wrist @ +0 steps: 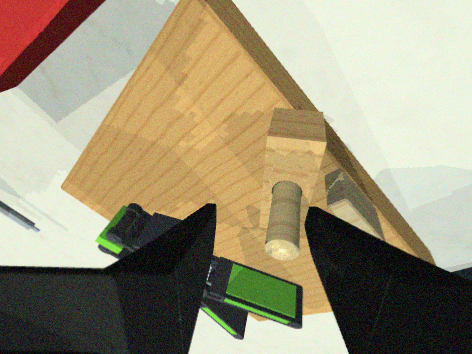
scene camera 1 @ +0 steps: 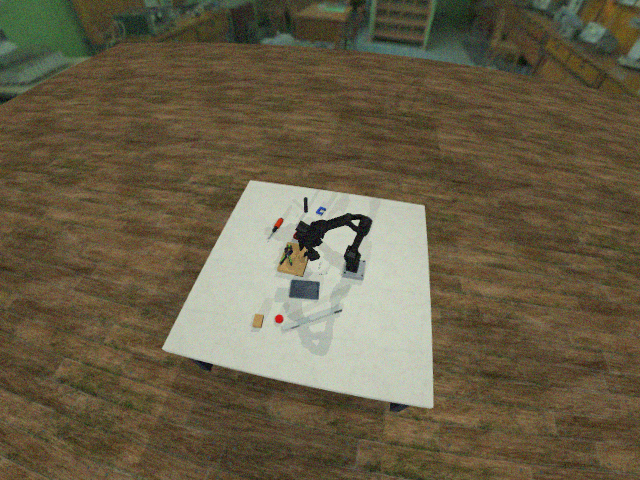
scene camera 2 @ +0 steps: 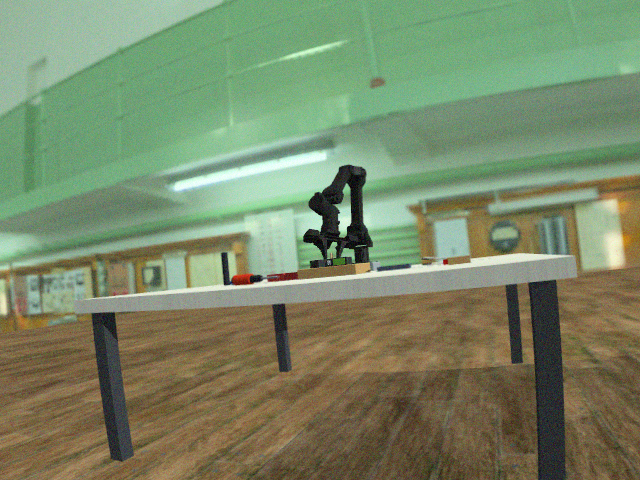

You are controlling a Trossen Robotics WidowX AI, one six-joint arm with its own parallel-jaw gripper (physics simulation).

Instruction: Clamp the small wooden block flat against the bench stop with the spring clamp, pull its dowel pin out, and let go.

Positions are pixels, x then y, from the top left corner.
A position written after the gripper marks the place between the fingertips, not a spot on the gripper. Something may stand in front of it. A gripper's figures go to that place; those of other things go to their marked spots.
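A dowel pin (wrist: pixel 282 242) is 7 cm from the lens, and a bench stop (wrist: pixel 345 200) is 10 cm from the lens. The gripper (wrist: pixel 260 214) is 11 cm from the lens, while a wooden board (wrist: pixel 190 127) is likewise 11 cm from the lens. The marked spots on the dowel pin and a red tray (wrist: pixel 36 36) are 13 cm apart, and the red tray is 15 cm from the lens.
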